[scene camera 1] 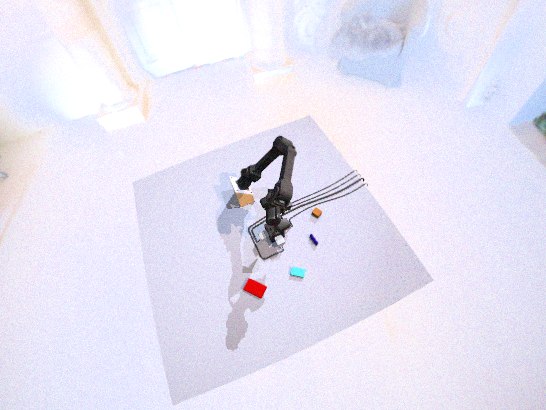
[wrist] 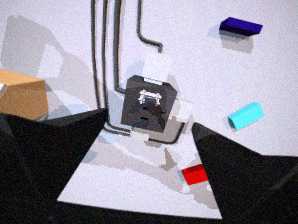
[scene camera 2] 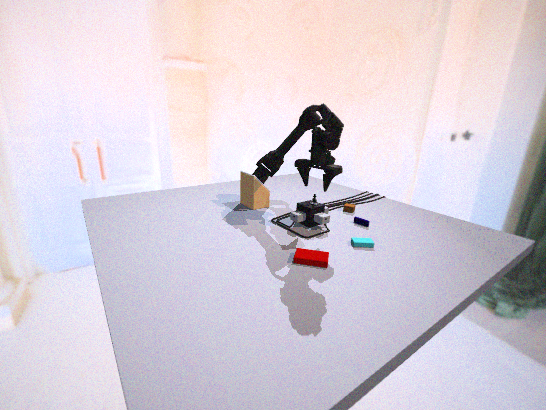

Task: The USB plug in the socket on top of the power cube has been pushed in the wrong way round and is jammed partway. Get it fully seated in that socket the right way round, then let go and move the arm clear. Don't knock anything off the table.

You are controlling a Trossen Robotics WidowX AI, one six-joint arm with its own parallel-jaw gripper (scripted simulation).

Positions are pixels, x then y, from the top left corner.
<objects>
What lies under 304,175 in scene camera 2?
My gripper.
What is my gripper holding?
Nothing.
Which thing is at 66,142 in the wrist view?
My gripper.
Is my gripper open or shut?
Open.
</objects>
